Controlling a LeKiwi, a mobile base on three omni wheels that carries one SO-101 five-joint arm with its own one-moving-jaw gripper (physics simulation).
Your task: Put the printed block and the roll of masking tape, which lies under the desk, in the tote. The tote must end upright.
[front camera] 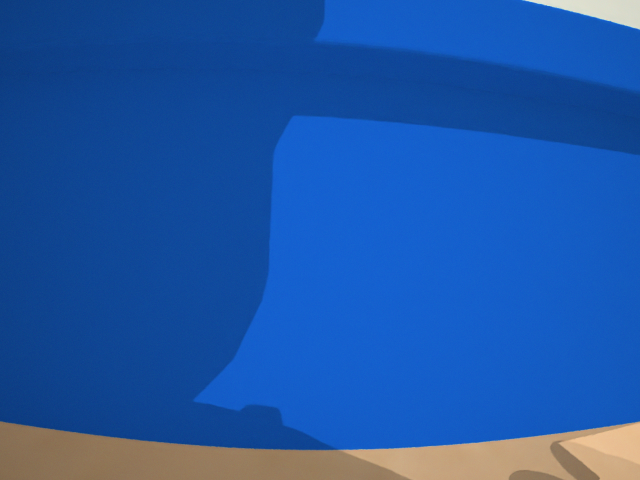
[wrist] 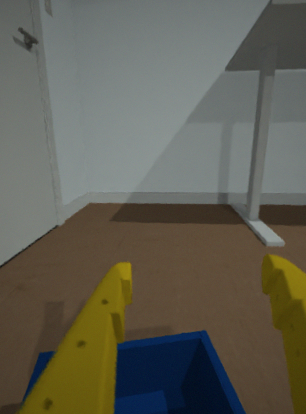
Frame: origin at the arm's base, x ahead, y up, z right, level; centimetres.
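Where they show: hand, tool point: (wrist: 131,277).
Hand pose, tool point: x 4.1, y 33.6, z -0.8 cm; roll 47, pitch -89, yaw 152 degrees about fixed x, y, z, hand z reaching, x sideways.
Observation:
Each offset is from my tool point to the top centre of the thing. "pt": to the spot under its first point. Level surfaces: height alone.
The blue tote @(dx +16.6, dy -30.5, dz -1.7 cm) (front camera: 413,258) (wrist: 162,337) fills most of the front camera view, close in front of the base. In the wrist view its far rim and part of its inside show at the bottom, and it looks upright. My yellow gripper (wrist: 196,270) is open and empty, with a wide V-shaped gap between its jaws, and it is raised above the tote. The printed block does not show in either view; the near part of the tote's inside is out of the picture. The roll of masking tape does not show in either view.
A desk (wrist: 270,57) with a pale leg @(pt dx +114.2, dy +7.4, dz +66.8 cm) (wrist: 260,135) and a foot (wrist: 265,232) on the brown floor @(dy -42.5 cm) (wrist: 175,260) stands at the right of the wrist view. A door (wrist: 22,135) is at the left, and a pale wall (wrist: 135,100) is at the back.

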